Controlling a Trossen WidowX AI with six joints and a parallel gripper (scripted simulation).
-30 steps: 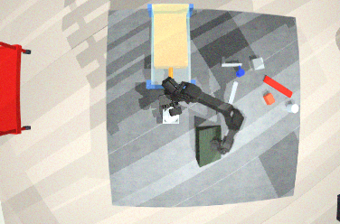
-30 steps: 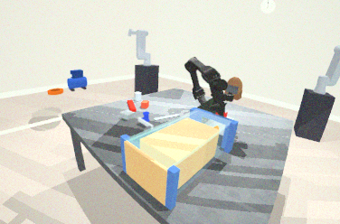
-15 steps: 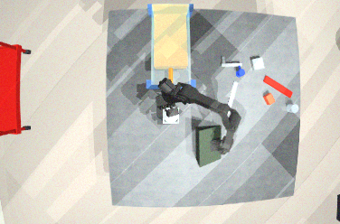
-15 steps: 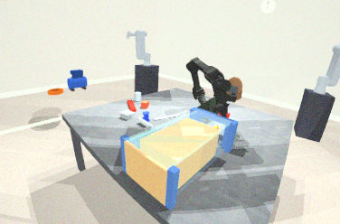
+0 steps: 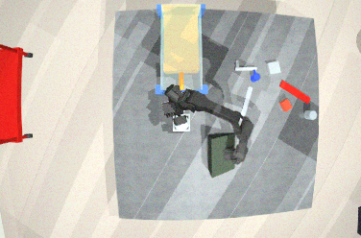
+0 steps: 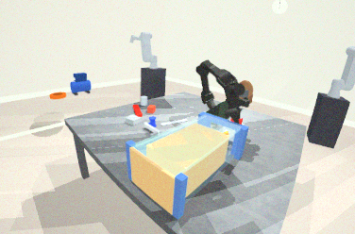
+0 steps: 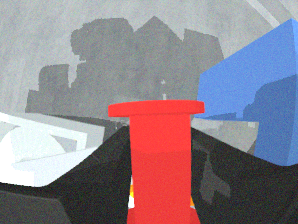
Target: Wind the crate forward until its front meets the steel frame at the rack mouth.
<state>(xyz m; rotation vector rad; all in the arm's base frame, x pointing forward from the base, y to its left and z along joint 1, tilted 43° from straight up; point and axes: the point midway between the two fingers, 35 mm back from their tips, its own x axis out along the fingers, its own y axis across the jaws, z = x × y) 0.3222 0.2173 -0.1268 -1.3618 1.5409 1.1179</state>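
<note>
My gripper tip is now 40 mm past the winch handle with red grip, 30 mm to the left of it and 30 mm above it. From my gripper tip the other things lie so: blue frame (60 mm ahead, 70 mm to the right, 30 mm below); white winch (110 mm behind, 50 mm to the right, 100 mm below); clear-panelled cubby (300 mm ahead, 110 mm to the right, 20 mm below).
</note>
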